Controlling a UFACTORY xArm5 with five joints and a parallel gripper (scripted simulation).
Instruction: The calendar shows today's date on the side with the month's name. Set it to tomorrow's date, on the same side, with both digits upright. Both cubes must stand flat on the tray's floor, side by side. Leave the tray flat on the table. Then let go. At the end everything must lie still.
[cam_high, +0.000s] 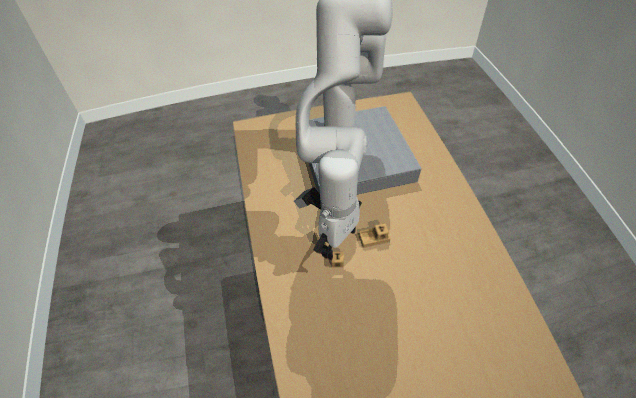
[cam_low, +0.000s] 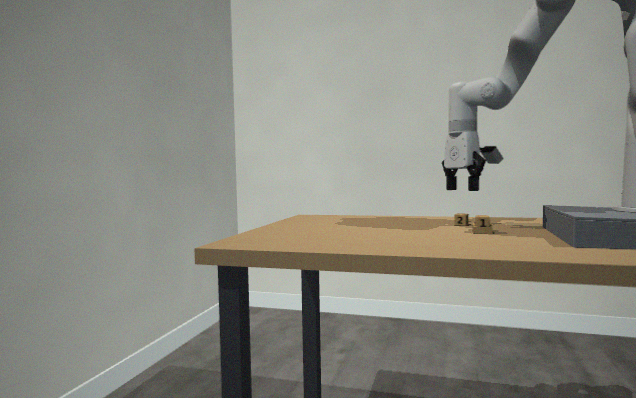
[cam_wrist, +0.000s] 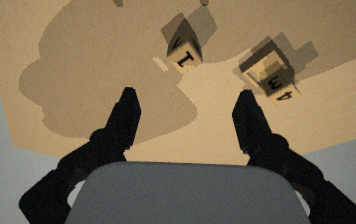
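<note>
The wooden cube is 90 mm below my hand. From my hand the other things lie so: wooden tray 40 mm behind, 120 mm to the left, 100 mm below.
</note>
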